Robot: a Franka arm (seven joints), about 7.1 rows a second.
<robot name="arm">
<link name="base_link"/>
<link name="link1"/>
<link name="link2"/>
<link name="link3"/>
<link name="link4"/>
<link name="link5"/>
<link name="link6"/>
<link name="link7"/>
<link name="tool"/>
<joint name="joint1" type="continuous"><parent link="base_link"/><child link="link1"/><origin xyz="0 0 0.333" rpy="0 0 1.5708"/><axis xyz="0 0 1"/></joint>
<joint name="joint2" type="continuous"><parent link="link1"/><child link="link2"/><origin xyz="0 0 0" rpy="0 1.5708 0"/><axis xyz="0 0 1"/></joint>
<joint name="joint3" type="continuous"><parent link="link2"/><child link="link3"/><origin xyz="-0.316 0 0" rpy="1.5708 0 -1.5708"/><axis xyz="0 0 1"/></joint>
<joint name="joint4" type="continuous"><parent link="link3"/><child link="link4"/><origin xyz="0.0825 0 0" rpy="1.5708 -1.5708 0"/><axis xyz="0 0 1"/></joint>
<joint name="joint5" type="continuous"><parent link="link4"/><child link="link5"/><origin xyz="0.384 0.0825 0" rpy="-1.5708 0 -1.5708"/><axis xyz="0 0 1"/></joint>
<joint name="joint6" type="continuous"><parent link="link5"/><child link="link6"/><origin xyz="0 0 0" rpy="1.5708 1.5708 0"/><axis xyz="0 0 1"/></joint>
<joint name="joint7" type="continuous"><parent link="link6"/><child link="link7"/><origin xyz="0 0.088 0" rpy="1.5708 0 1.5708"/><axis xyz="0 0 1"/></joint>
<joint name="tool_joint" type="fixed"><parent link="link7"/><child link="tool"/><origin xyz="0 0 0.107"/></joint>
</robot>
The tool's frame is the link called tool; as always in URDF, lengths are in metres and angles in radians. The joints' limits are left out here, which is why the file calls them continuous.
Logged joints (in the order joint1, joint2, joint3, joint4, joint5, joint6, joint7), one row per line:
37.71 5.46 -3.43 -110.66 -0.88 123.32 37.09
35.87 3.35 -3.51 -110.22 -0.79 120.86 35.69
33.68 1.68 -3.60 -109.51 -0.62 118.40 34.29
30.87 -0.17 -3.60 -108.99 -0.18 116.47 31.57
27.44 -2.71 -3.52 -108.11 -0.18 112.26 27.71
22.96 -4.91 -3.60 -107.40 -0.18 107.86 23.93
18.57 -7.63 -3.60 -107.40 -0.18 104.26 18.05
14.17 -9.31 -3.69 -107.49 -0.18 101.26 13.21
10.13 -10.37 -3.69 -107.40 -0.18 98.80 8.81
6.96 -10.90 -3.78 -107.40 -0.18 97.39 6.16
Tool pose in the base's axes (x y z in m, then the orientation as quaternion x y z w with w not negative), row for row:
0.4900 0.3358 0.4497 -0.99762 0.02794 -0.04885 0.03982
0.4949 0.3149 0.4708 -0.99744 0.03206 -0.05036 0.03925
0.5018 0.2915 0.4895 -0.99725 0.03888 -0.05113 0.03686
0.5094 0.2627 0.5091 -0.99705 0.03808 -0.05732 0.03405
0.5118 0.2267 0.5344 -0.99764 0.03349 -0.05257 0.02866
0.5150 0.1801 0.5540 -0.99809 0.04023 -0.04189 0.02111
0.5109 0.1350 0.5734 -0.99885 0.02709 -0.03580 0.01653
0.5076 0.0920 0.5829 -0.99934 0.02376 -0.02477 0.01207
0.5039 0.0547 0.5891 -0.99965 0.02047 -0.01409 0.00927
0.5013 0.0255 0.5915 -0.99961 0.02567 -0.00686 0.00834
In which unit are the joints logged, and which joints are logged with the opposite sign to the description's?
The joints are logged in degrees. Opposite sign: joint5.
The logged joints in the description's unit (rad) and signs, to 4 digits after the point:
0.6582 0.0953 -0.0599 -1.9314 0.0154 2.1523 0.6473
0.6260 0.0585 -0.0613 -1.9237 0.0138 2.1094 0.6229
0.5878 0.0293 -0.0628 -1.9113 0.0108 2.0665 0.5985
0.5388 -0.0030 -0.0628 -1.9022 0.0031 2.0328 0.5510
0.4789 -0.0473 -0.0614 -1.8869 0.0031 1.9593 0.4836
0.4007 -0.0857 -0.0628 -1.8745 0.0031 1.8825 0.4177
0.3241 -0.1332 -0.0628 -1.8745 0.0031 1.8197 0.3150
0.2473 -0.1625 -0.0644 -1.8761 0.0031 1.7673 0.2306
0.1768 -0.1810 -0.0644 -1.8745 0.0031 1.7244 0.1538
0.1215 -0.1902 -0.0660 -1.8745 0.0031 1.6998 0.1075

